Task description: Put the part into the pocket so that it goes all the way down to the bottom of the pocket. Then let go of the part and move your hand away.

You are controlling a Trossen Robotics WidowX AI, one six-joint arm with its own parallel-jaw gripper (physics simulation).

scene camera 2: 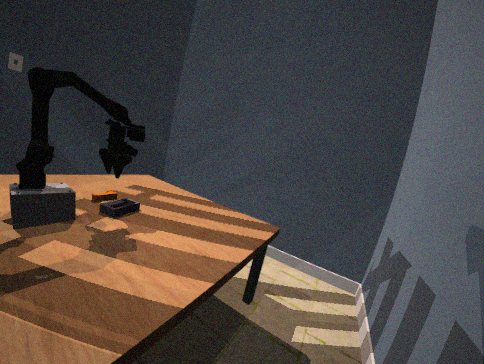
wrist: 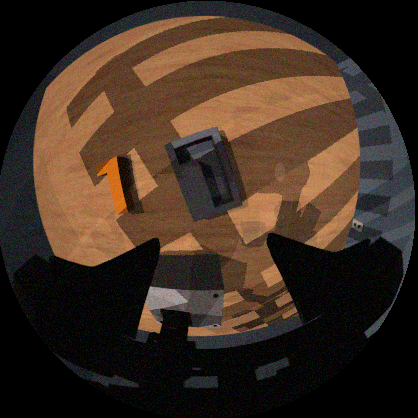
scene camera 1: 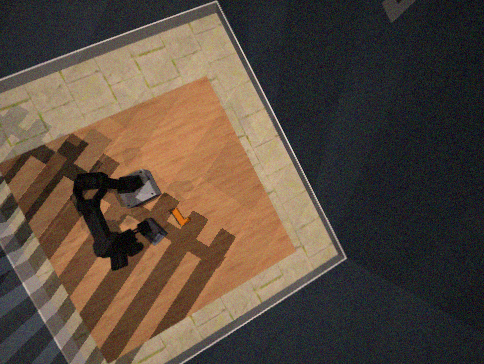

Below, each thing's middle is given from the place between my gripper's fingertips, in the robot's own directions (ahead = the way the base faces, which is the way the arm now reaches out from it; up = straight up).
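Labels:
There is the orange L-shaped block (wrist: 115, 168), 19 cm to the left of my hand, 15 cm below it and 3 cm ahead of it. I also see the pocket block (wrist: 199, 160), which sits 14 cm below my hand, 4 cm ahead of it and 1 cm to the left of it.

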